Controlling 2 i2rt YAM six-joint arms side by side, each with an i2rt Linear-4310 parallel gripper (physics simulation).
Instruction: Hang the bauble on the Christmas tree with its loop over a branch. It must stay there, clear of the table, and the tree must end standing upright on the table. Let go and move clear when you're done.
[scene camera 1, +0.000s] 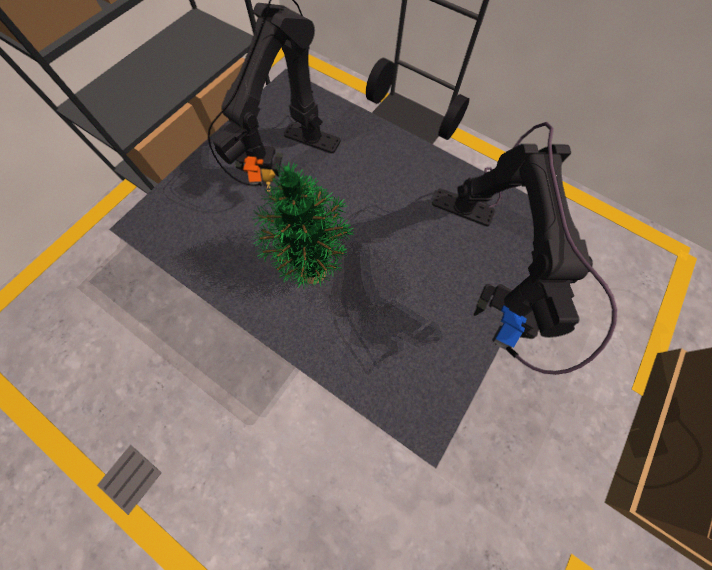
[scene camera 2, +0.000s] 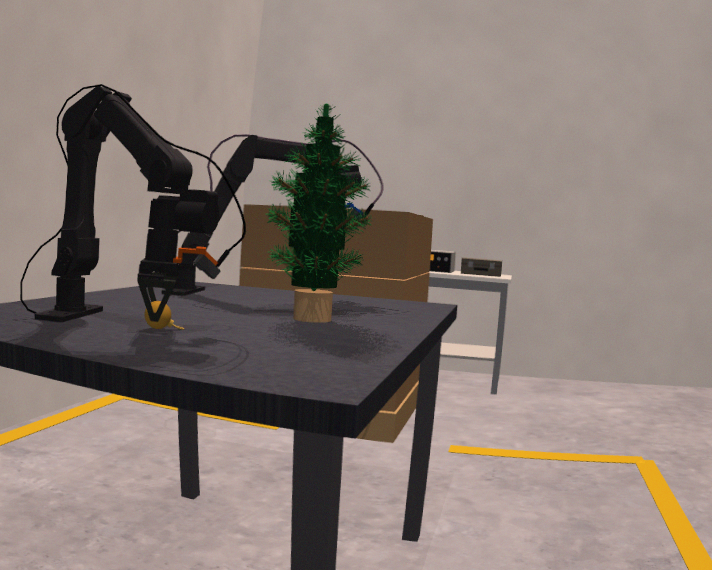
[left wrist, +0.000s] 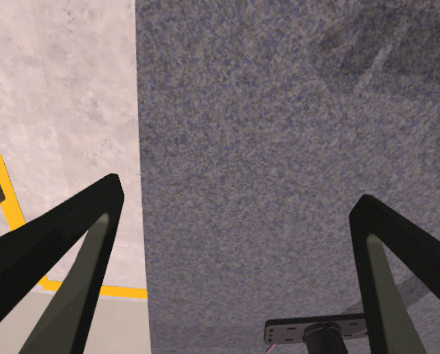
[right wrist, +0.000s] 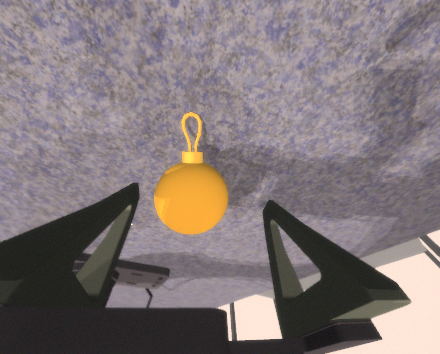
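Seen in the pictures: left gripper, fingertip midpoint: (scene camera 1: 492, 324) (left wrist: 240, 195); right gripper, fingertip midpoint: (scene camera 1: 264, 174) (scene camera 2: 156, 317) (right wrist: 206, 198); left arm's base, link origin: (scene camera 1: 462, 207) (scene camera 2: 184, 291) (left wrist: 318, 326); right arm's base, link origin: (scene camera 1: 312, 138) (scene camera 2: 70, 314).
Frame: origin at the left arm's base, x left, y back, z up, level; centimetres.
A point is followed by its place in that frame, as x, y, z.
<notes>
The golden bauble (scene camera 1: 268, 175) @(-62.2, -18.2, 4.2) (scene camera 2: 166, 318) @(-64.9, -19.2, 2.2) (right wrist: 191, 200) @(-63.1, -18.6, 4.4) lies on the dark table, its loop (right wrist: 191, 117) @(-61.4, -21.4, 0.2) pointing away from the right gripper's palm. My right gripper (scene camera 2: 156, 317) @(-64.8, -17.1, 2.3) (right wrist: 206, 198) @(-64.8, -17.1, 2.3) is open and low over the table, with its fingers on either side of the bauble. In the right wrist view the bauble lies nearer the picture-left finger. The green Christmas tree (scene camera 1: 304, 231) @(-30.4, -45.8, 34.5) (scene camera 2: 317, 219) @(-40.4, -41.9, 20.9) stands upright on its wooden base (scene camera 2: 312, 305) @(-38.5, -41.7, 3.4), close to the bauble. My left gripper (left wrist: 240, 195) @(15.4, -40.5, 15.0) is open and empty, above the table's edge at the right of scene camera 1.
The dark table (scene camera 1: 409, 380) @(3.5, -59.0, 0.0) (scene camera 2: 237, 380) @(-94.5, -40.1, 0.0) carries both arm mounts. The tree's branches reach close to the right gripper in scene camera 1. Off the table stand a shelf unit (scene camera 1: 154, 74) at upper left, a hand truck (scene camera 1: 406, 118) behind and brown boxes (scene camera 2: 385, 243).
</notes>
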